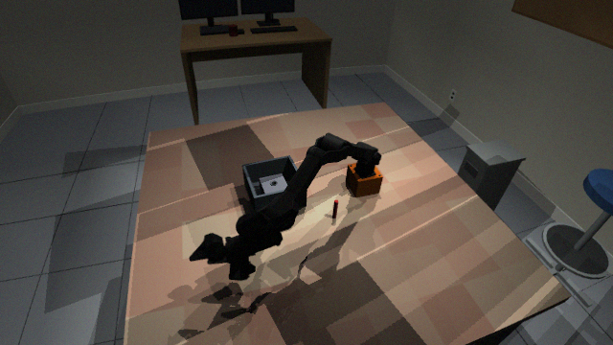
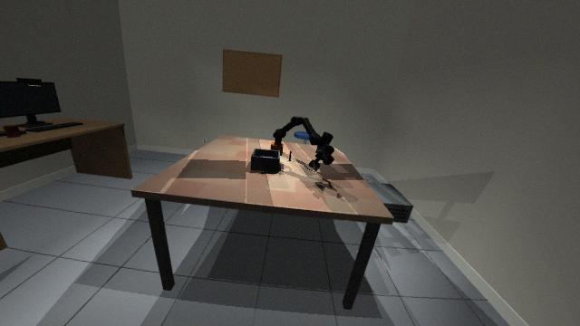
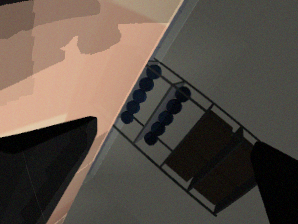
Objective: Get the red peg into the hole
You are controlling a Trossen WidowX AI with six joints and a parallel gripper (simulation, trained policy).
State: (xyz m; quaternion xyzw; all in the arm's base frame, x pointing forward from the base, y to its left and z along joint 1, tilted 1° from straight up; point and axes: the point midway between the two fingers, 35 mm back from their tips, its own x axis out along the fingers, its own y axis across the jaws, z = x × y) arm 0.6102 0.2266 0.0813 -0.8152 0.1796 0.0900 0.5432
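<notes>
Now: gripper tip 47 cm past the red peg, 12 cm to the left of it and 10 cm above it. Also, from my gripper tip: grey plate 31 cm to the right, 31 cm behind, 10 cm below; box 31 cm to the right, 31 cm behind, 12 cm below.
</notes>
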